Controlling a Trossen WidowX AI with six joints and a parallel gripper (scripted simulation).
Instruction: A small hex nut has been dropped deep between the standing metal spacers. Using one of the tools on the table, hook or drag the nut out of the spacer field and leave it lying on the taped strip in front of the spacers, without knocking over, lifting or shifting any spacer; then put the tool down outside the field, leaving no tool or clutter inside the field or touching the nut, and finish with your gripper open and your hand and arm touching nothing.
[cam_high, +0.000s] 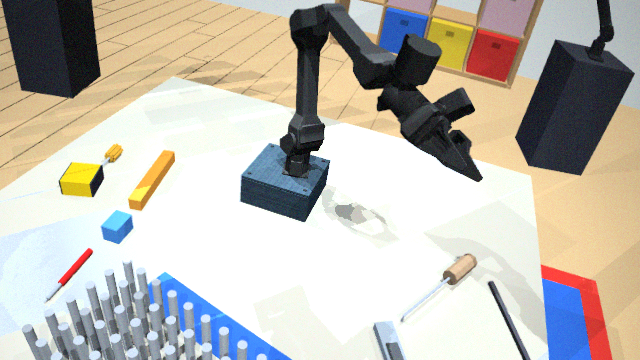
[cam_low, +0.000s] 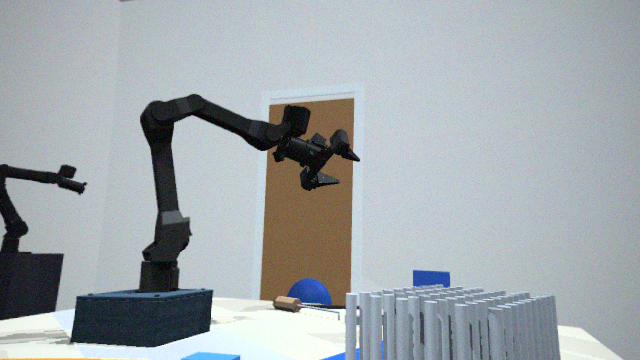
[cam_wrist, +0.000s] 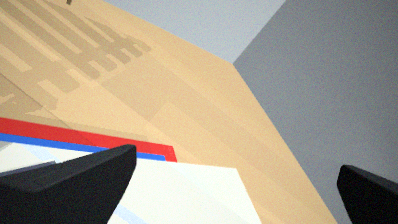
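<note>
Right now the grey block is 80 mm ahead of my gripper tip, 30 mm to the right of it and 370 mm below it. The rest, counted from my gripper tip: red-handled tool (50 mm ahead, 690 mm to the right, 380 mm below); then blue cube (120 mm behind, 650 mm to the right, 360 mm below); then blue taped strip (80 mm ahead, 370 mm to the right, 380 mm below).
</note>
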